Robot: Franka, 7 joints.
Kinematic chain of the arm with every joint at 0, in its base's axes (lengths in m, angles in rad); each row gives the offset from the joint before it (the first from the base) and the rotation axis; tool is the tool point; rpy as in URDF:
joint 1: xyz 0 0 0.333 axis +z
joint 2: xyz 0 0 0 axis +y
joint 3: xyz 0 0 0.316 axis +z
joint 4: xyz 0.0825 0 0 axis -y
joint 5: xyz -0.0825 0 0.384 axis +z
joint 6: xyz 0 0 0 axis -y
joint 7: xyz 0.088 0 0 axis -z
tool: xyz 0 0 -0.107 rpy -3.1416 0 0
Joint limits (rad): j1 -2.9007..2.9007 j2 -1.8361..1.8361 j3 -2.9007..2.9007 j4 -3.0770..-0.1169 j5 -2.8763..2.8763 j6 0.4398..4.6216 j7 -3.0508..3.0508
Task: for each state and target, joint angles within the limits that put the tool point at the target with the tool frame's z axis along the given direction. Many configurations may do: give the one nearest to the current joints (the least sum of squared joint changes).
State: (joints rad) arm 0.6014 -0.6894 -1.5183 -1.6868 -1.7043 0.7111 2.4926
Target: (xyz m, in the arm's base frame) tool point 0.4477 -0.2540 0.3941 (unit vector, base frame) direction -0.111 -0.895 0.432
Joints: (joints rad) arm 1.4580 -0.4890 -1.6796 -2.3867 -2.3570 0.9900 2.4926
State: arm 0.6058 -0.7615 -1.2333 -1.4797 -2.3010 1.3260 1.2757
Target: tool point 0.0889 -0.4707 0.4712 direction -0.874 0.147 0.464
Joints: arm 0.7898 -0.4253 -1.7500 -2.1684 -1.9310 0.4398 1.2757
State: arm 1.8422 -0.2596 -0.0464 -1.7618 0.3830 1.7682 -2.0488
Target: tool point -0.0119 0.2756 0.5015 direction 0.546 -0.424 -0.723
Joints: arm 1.7013 -0.6958 0.1000 -2.4884 -0.4403 1.2162 -2.0488
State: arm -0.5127 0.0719 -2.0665 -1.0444 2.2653 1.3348 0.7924
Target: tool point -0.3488 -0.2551 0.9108 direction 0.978 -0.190 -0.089
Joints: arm -0.0944 -0.4123 -2.2801 -0.7207 1.6476 0.8146 0.7924
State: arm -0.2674 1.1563 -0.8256 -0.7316 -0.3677 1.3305 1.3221
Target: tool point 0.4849 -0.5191 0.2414 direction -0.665 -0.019 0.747
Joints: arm -0.3049 1.7340 -1.2743 -0.6822 -0.9446 0.9750 1.3221
